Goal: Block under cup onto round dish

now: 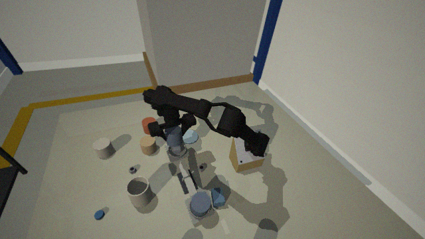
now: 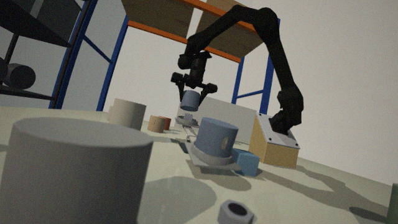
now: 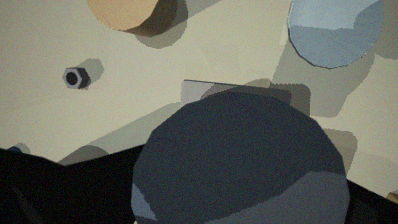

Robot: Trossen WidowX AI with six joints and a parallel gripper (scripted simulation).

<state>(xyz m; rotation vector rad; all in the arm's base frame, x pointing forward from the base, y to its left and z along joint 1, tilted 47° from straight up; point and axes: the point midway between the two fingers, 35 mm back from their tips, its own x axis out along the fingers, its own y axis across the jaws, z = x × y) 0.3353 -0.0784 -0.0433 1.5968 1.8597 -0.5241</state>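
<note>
Now: gripper tip 1 cm past the grey block, 2 cm to the right of it and 6 cm above it. Round my gripper tip: round pale-blue dish: 8 cm behind, 12 cm to the right, 14 cm below; tan cylinder: 13 cm ahead, 6 cm to the right, 11 cm below; balance: 3 cm behind, 14 cm to the left, 11 cm below.
</note>
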